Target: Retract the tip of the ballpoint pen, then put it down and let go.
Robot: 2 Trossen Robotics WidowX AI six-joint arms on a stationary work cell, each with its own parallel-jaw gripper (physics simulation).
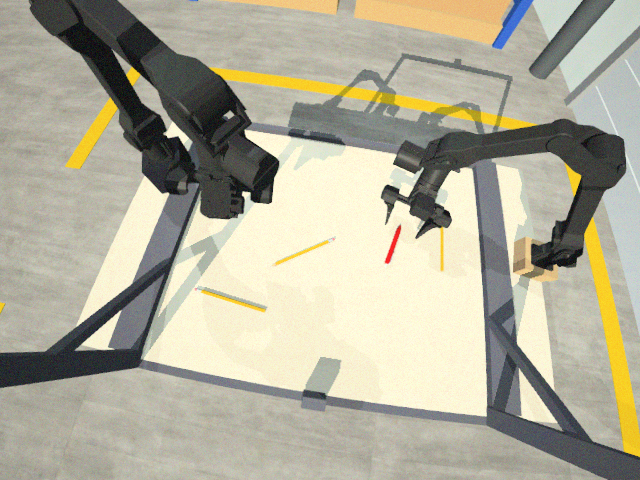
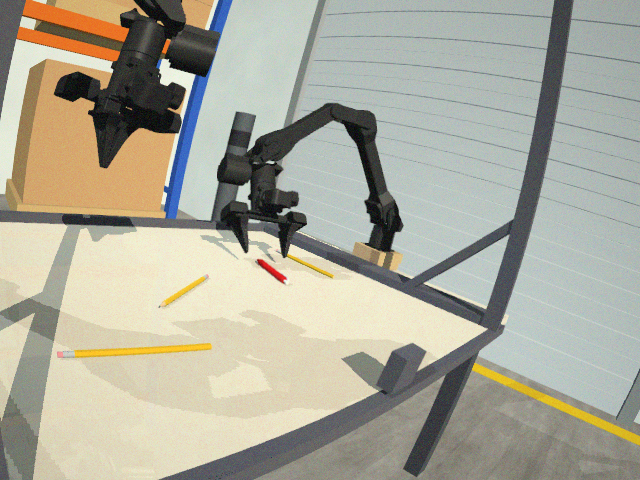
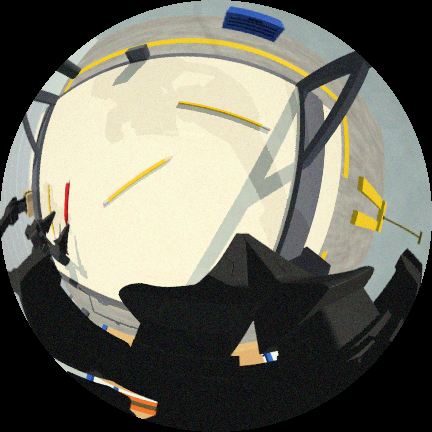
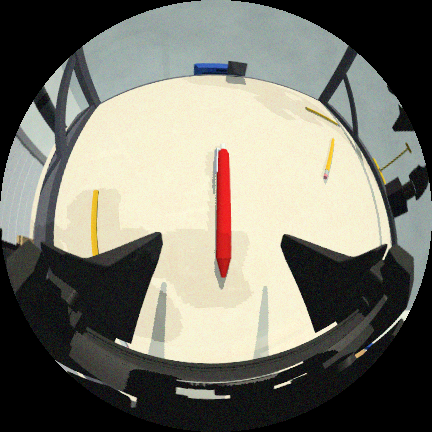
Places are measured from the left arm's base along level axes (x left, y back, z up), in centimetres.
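Pixels of known places: left gripper, fingertip midpoint: (image 2: 103, 167) (image 3: 240, 238); right gripper, fingertip midpoint: (image 1: 400, 231) (image 2: 266, 255) (image 3: 60, 216) (image 4: 224, 240); left arm's base at its link origin: (image 1: 160, 153); right arm's base at its link origin: (image 1: 541, 257) (image 2: 379, 248).
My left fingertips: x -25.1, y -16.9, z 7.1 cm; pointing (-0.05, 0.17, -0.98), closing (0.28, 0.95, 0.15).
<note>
For each thing: its top centre in the pictures, then the offset to it from my left fingertips. Level surfaces: height alone.
- red ballpoint pen at its top centre: (image 4: 223, 194) (image 2: 272, 266) (image 1: 394, 244) (image 3: 63, 202) dy -39.0, dx -12.5, dz -16.3 cm
- cream table top at its surface level: dz -17.7 cm
- small block at its top centre: (image 2: 408, 349) (image 1: 313, 403) (image 4: 237, 61) dy -8.0, dx -42.3, dz -12.0 cm
The red ballpoint pen (image 1: 392, 245) (image 2: 271, 270) (image 3: 66, 200) (image 4: 223, 209) lies flat on the cream table top (image 1: 347, 333), at the right of its middle. My right gripper (image 1: 405, 226) (image 2: 264, 248) (image 4: 224, 240) hangs just above the pen's pointed end with its fingers wide open; the pen lies free between and in front of them. My left gripper (image 1: 223, 202) (image 2: 110, 143) is shut and empty, high above the table's left side.
Three yellow pencils lie on the table: one (image 1: 304, 251) (image 2: 183, 290) left of the pen, a second (image 1: 231, 299) (image 2: 144, 351) near the front left, a third (image 1: 442, 249) (image 2: 310, 266) right of the pen. A dark frame (image 1: 482, 229) rims the table; a small block (image 1: 315, 396) sits at its front edge.
</note>
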